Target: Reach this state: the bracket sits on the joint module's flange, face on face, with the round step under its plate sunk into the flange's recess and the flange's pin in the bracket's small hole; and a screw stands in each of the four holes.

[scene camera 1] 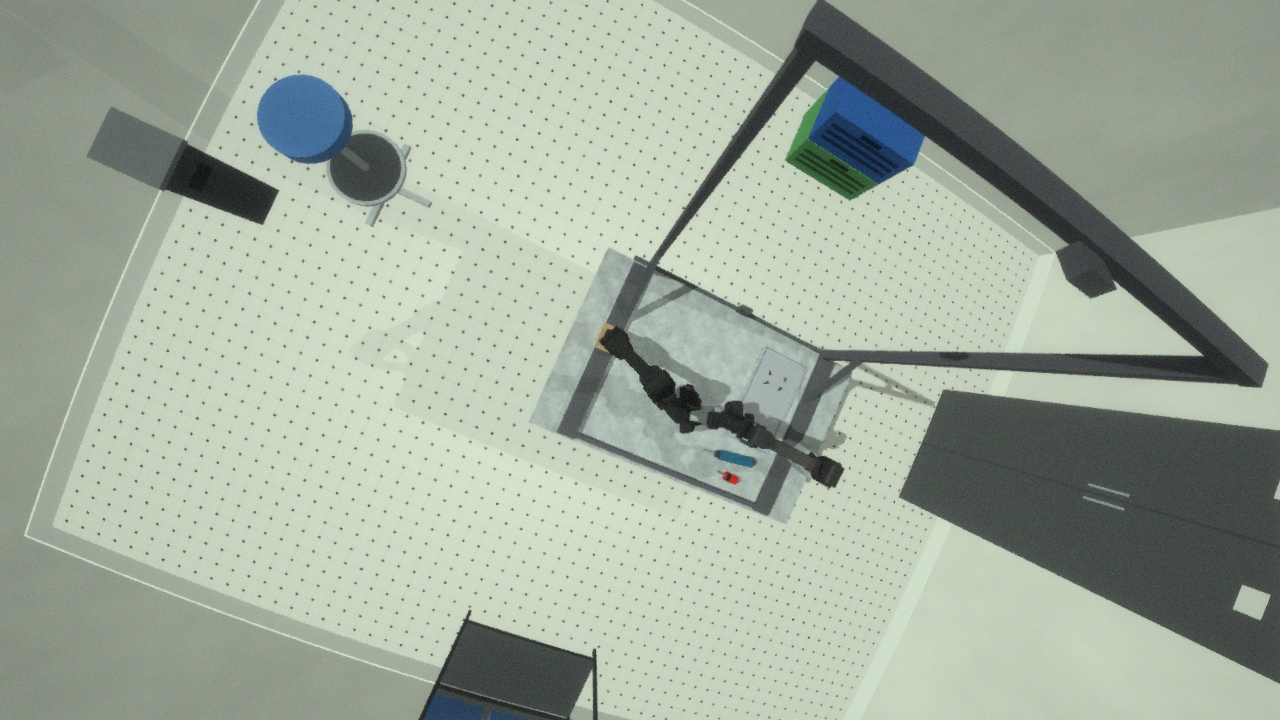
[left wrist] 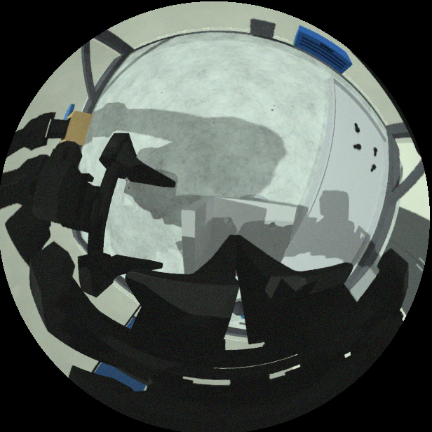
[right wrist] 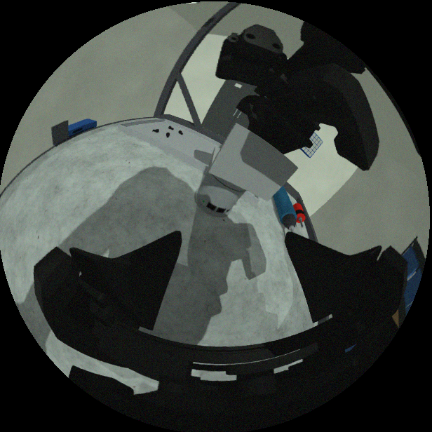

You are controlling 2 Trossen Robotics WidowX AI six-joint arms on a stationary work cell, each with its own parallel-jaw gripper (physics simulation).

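Places are measured from the left arm's base along level axes (x ahead, y left, z up), in centimetres.
Pixels of known places: right gripper, fingertip midpoint: [scene camera 1: 701, 413]; right arm's base, origin of the base link: [scene camera 1: 611, 339].
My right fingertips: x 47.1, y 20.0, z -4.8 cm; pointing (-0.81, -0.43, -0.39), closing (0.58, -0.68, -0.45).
Behind a point stands the place of what it marks.
The grey bracket [left wrist: 282, 215] [right wrist: 252, 162] stands over the round grey joint module [right wrist: 217, 197]; the flange, pin and recess are hidden, so I cannot tell how it sits. Several dark screws [scene camera 1: 775, 382] [left wrist: 357, 127] [right wrist: 171, 128] stand on the pale grey plate [scene camera 1: 759, 404] @[x 30.0, y -1.8, z -9.3 cm] [left wrist: 327, 175] [right wrist: 142, 131], away from the bracket. My left gripper [left wrist: 233, 239] is shut and empty, its tips close to the bracket in the left wrist view. My right gripper [left wrist: 167, 223] [right wrist: 235, 237] is open and empty, beside the joint module and bracket.
A blue tool [scene camera 1: 734, 458] @[x 22.3, y 22.3, z -5.6 cm] [right wrist: 284, 202] and a smaller red tool [scene camera 1: 731, 478] @[x 16.3, y 28.8, z -6.5 cm] [right wrist: 299, 212] lie near the lower table edge in the scene view. Dark frame posts rise at the table's sides. A tan block [scene camera 1: 603, 338] [left wrist: 78, 128] is at the right arm's base.
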